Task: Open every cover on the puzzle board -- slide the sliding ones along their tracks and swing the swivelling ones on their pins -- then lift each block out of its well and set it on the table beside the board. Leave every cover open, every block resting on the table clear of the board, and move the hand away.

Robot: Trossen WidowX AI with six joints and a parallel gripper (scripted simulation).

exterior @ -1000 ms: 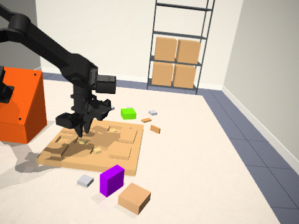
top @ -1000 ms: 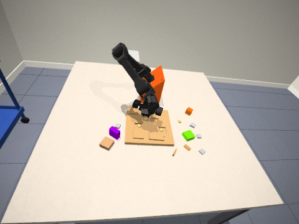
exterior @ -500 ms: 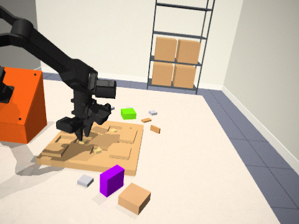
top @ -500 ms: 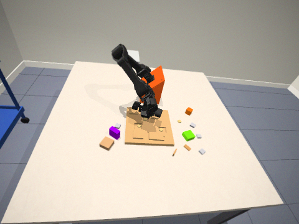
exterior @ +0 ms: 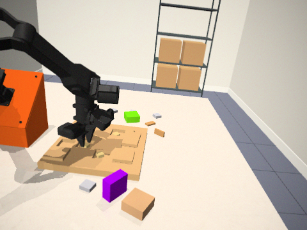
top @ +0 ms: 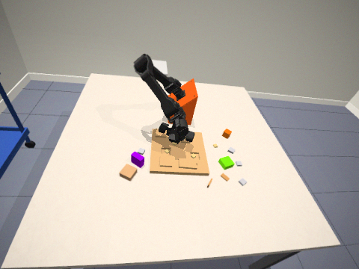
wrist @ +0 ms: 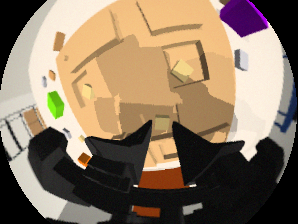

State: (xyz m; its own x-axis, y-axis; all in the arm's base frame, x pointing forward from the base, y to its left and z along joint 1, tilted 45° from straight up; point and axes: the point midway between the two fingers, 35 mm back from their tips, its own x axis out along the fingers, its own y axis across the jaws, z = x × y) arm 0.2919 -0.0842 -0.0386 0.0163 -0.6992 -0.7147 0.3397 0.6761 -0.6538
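Now: the tan puzzle board 40 mm ahead of my gripper tip. The rest, counted from my gripper tip: green block 120 mm ahead, 280 mm to the left, 10 mm below; then grey piece 60 mm ahead, 180 mm to the right, 10 mm below; then purple block 140 mm ahead, 190 mm to the right, 10 mm above.
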